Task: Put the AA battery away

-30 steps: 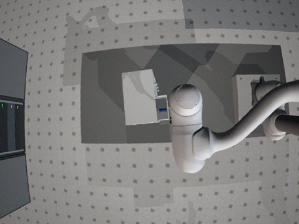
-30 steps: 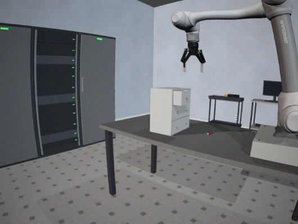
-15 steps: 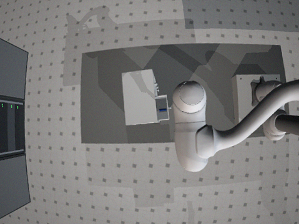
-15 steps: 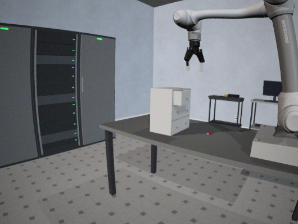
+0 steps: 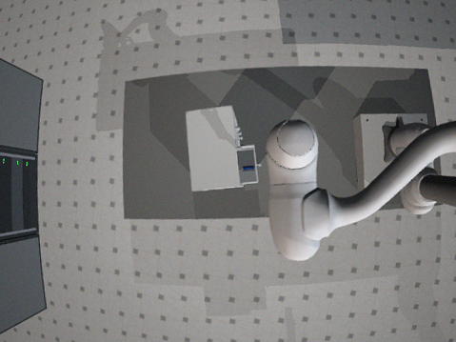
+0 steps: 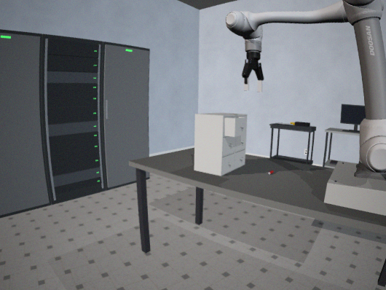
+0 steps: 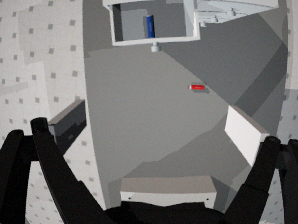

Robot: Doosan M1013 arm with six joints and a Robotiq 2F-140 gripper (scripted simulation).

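My gripper is now 48 cm above the red AA battery, 15 cm to the left of it and 7 cm past it. The rest, counted from my hand: small blue thing: 25 cm below, 11 cm ahead, 1 cm to the left.
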